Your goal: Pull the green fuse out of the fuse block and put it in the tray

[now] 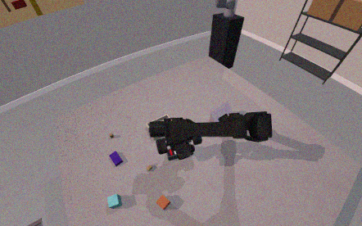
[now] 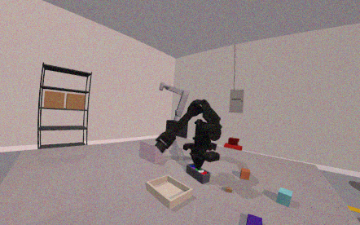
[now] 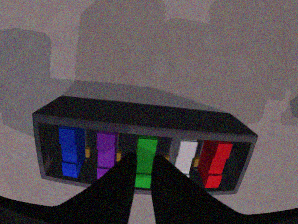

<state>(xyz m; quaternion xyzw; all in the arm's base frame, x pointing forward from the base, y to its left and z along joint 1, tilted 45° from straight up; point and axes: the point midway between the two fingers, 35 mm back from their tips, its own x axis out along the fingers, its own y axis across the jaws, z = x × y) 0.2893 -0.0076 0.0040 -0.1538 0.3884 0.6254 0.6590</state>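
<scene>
My gripper tip is now 20 mm past the purple fuse, 10 mm to the right of it and 10 mm above it. Round my gripper tip: green fuse: 10 mm below; then blue fuse: 40 mm behind, 10 mm to the left, 10 mm below; then white fuse: 20 mm ahead, 10 mm to the right, 10 mm below.
</scene>
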